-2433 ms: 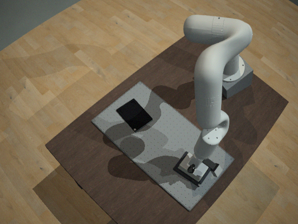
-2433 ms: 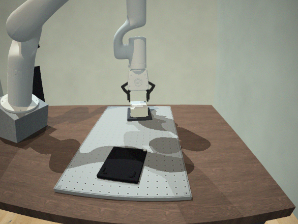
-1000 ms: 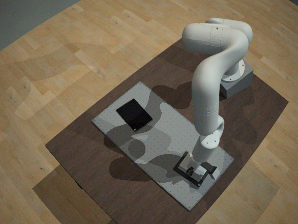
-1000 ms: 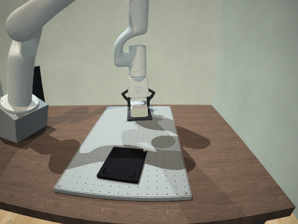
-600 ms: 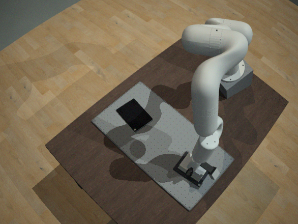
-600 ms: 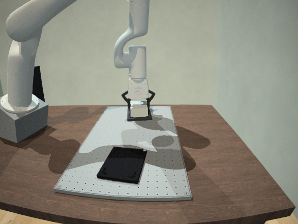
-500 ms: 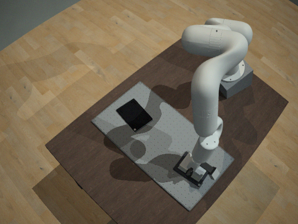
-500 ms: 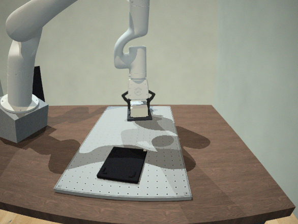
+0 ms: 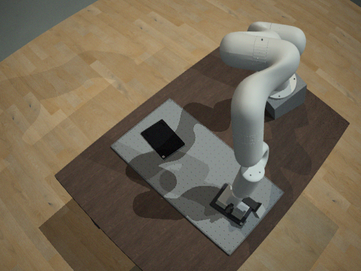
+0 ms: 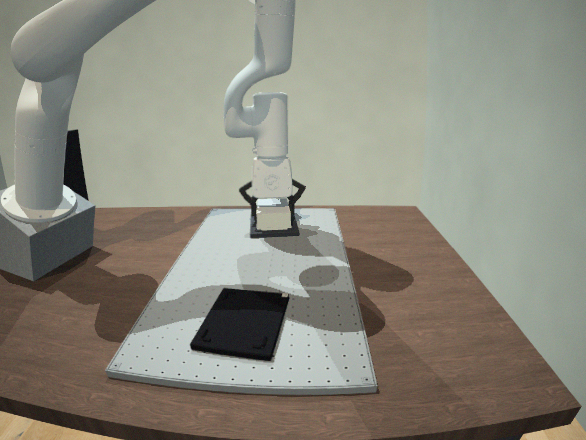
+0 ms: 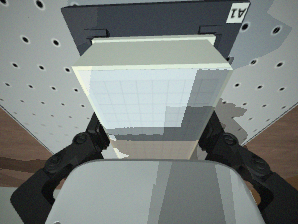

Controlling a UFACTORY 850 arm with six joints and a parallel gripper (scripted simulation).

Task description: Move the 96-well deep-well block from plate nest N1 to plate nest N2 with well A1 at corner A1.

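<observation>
The 96-well deep-well block lies right at my hand. Round my hand: black plate nest N2: 430 mm to the right, 20 mm below; then black plate nest N1: 20 mm below.
</observation>
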